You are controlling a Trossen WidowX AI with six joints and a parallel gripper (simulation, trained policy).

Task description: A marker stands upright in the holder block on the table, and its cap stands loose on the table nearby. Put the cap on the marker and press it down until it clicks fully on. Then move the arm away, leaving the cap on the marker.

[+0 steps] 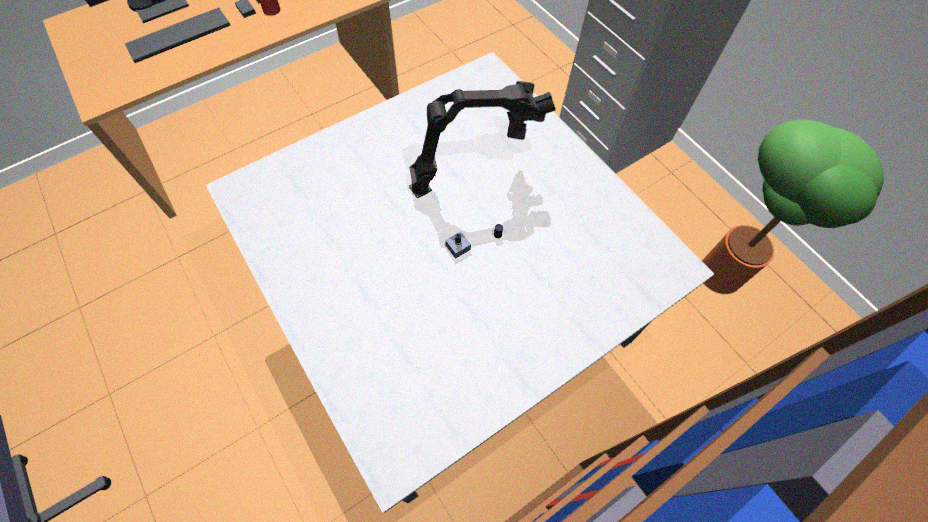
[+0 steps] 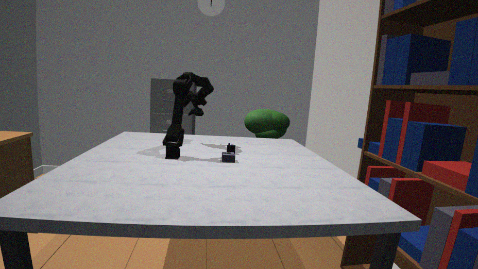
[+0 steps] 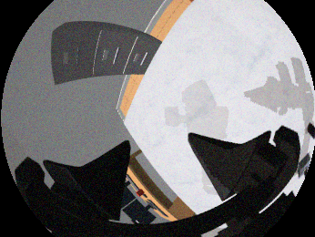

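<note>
The dark cap is 29 cm ahead of my gripper tip, 28 cm to the right of it and 17 cm below it. From my gripper tip the other things lie so: grey holder block: 43 cm to the right, 25 cm ahead, 18 cm below.
</note>
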